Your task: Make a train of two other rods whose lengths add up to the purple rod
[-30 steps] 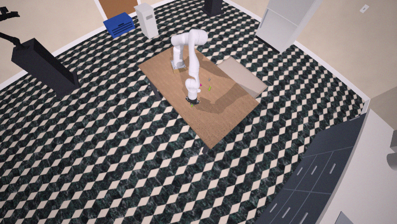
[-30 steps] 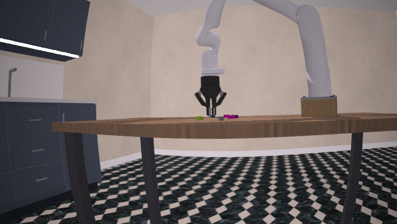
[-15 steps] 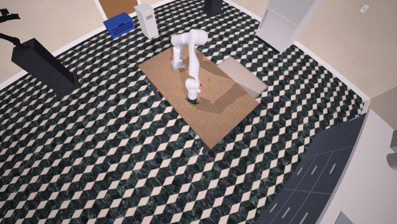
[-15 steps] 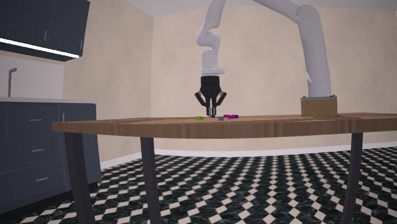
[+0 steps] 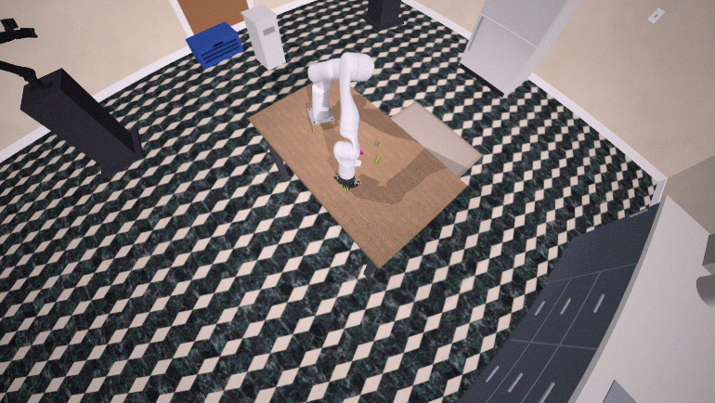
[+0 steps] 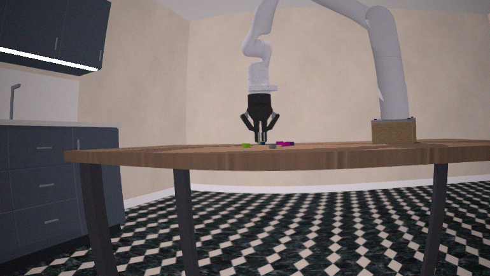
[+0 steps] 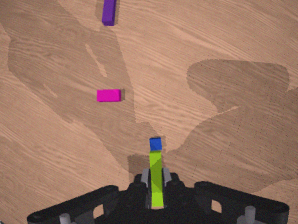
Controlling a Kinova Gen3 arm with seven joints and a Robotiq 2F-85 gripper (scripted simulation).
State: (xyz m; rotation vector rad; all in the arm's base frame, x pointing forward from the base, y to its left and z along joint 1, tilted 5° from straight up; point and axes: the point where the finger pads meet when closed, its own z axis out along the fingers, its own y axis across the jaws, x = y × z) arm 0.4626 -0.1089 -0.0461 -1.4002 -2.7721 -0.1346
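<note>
Right now my hand is 20 mm past the blue rod, 30 mm to the right of it and 20 mm above it. From my hand the other things lie so: purple rod 140 mm behind, 120 mm to the left, 20 mm below; then grey rod 150 mm behind, 300 mm to the left, 20 mm below.
</note>
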